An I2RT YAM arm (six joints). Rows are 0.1 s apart.
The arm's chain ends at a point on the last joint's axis. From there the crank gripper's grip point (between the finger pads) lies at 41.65 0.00 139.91 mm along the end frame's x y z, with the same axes.
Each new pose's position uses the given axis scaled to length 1; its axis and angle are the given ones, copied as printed.
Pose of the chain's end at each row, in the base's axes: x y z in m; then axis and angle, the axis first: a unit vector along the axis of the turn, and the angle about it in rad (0 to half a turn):
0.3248 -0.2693 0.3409 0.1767 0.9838 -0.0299 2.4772
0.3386 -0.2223 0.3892 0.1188 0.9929 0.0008 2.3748
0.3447 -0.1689 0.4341 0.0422 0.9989 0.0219 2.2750
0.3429 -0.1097 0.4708 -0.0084 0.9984 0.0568 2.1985
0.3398 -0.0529 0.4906 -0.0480 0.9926 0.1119 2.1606
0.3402 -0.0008 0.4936 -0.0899 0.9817 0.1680 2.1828
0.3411 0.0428 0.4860 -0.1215 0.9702 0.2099 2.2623
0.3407 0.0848 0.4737 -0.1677 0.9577 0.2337 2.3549
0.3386 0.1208 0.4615 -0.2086 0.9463 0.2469 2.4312
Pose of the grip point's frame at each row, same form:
0.3779 -0.2797 0.2053 0.1767 0.9838 -0.0299 2.4772
0.4060 -0.2252 0.2598 0.1188 0.9929 0.0008 2.3748
0.4246 -0.1648 0.3120 0.0422 0.9989 0.0219 2.2750
0.4314 -0.0948 0.3557 -0.0084 0.9984 0.0568 2.1985
0.4310 -0.0224 0.3808 -0.0480 0.9926 0.1119 2.1606
0.4259 0.0458 0.3850 -0.0899 0.9817 0.1680 2.1828
0.4143 0.1012 0.3740 -0.1215 0.9702 0.2099 2.2623
0.3988 0.1503 0.3569 -0.1677 0.9577 0.2337 2.3549
0.3839 0.1896 0.3410 -0.2086 0.9463 0.2469 2.4312

